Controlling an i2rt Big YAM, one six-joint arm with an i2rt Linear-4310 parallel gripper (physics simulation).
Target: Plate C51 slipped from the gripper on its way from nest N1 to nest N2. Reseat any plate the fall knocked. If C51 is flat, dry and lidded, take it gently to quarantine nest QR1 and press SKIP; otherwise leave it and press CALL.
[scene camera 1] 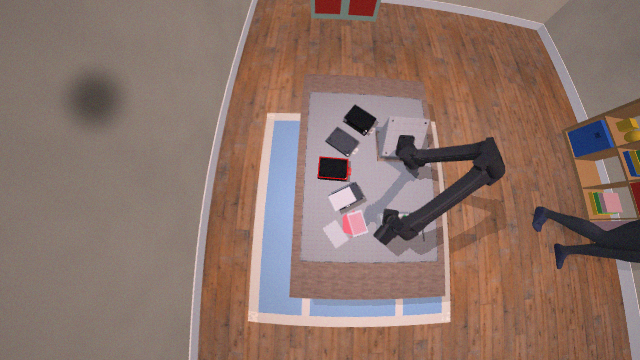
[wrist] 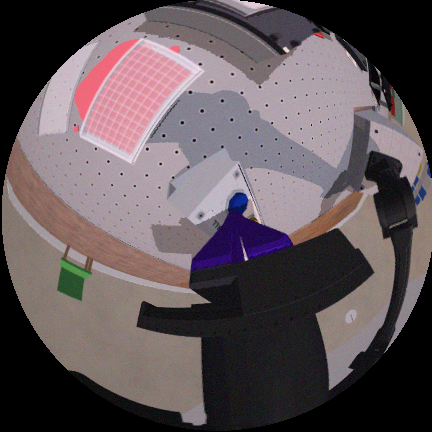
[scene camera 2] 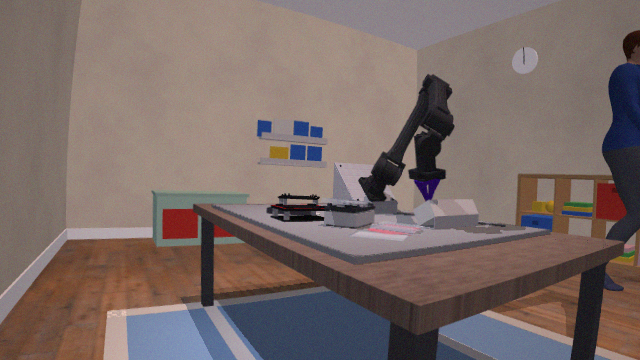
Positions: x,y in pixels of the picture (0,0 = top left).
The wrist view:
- my gripper: 233,214
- pink well plate: 144,82
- white sheet: 56,118
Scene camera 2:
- my gripper: 428,202
